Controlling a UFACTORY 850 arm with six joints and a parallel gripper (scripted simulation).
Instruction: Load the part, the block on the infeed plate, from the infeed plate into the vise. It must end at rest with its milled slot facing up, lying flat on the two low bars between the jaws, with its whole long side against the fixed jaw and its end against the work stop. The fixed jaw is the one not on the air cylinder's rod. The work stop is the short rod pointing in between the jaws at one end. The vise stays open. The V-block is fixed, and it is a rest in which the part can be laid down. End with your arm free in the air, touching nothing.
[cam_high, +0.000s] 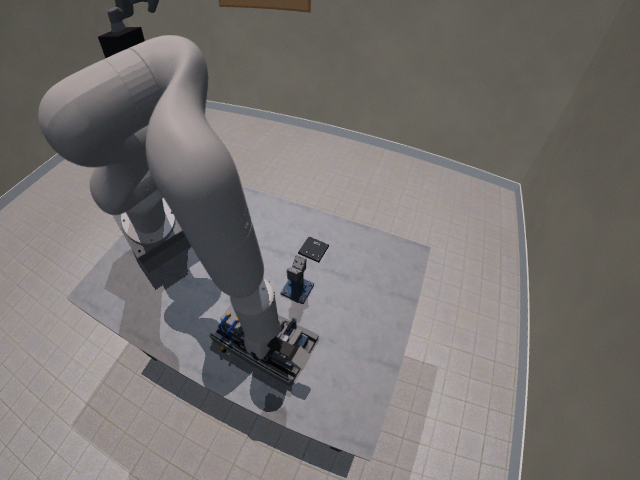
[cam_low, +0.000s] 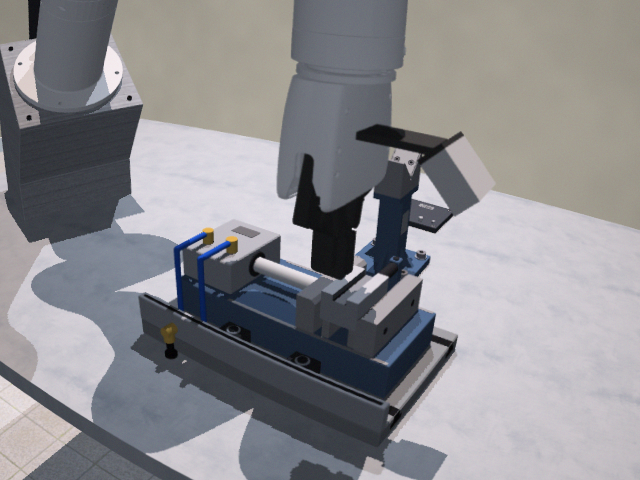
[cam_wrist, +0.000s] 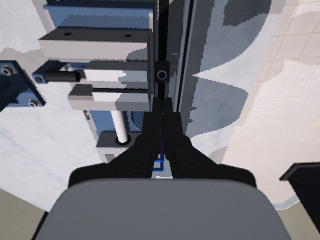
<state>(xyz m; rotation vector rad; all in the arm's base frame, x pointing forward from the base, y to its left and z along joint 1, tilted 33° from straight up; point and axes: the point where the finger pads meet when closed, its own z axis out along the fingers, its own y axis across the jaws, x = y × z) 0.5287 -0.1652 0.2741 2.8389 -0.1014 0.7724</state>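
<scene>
The part is 1 cm ahead of my hand, 4 cm to the left of it and 6 cm below it. Also, from my hand: black work stop: 2 cm ahead, 11 cm to the left, 7 cm below; then fixed jaw: 4 cm ahead, 6 cm to the left, 8 cm below; then moving jaw: 2 cm behind, 7 cm to the left, 8 cm below.
</scene>
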